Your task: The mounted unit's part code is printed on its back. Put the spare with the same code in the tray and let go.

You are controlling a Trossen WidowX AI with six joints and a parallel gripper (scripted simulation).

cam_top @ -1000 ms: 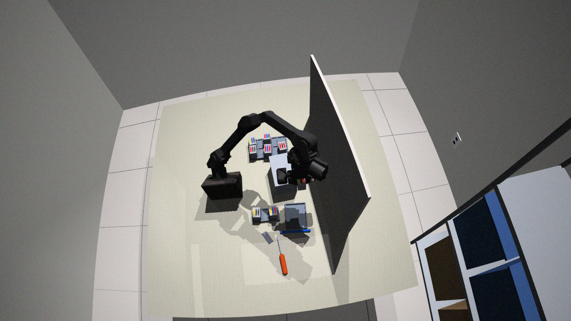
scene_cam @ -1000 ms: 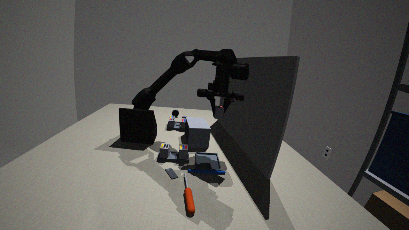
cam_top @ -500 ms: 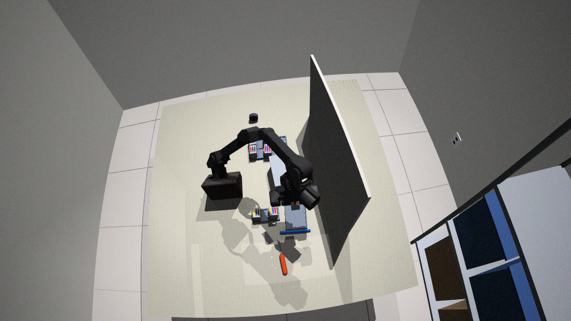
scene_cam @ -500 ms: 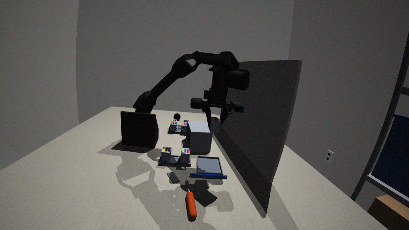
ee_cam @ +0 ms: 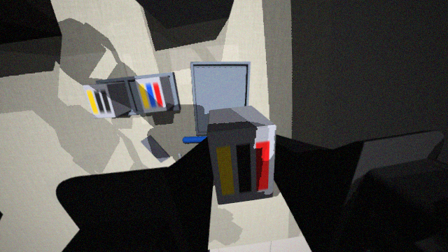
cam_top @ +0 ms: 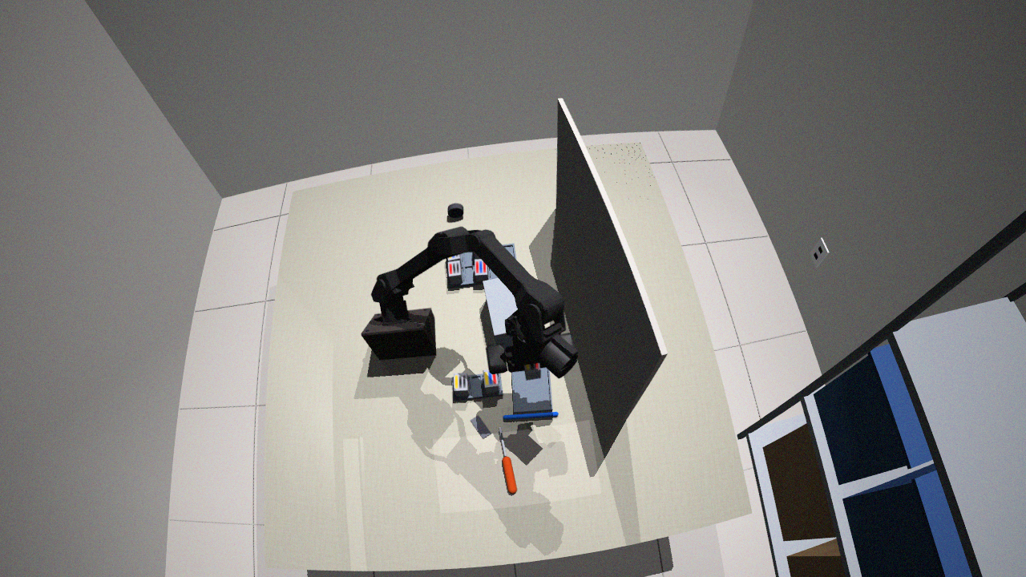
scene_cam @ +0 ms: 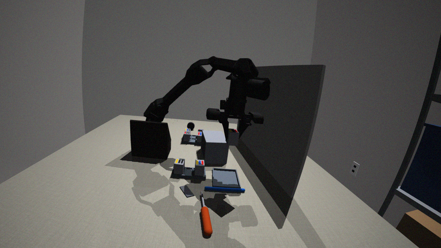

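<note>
Right now my gripper tip is 160 mm above the grey tray. From my gripper tip the other things lie so: grey mounted unit 10 mm behind, 220 mm to the left, 110 mm below; then grey spare 20 mm above; then blue pen 20 mm behind, 70 mm to the right, 150 mm below.
</note>
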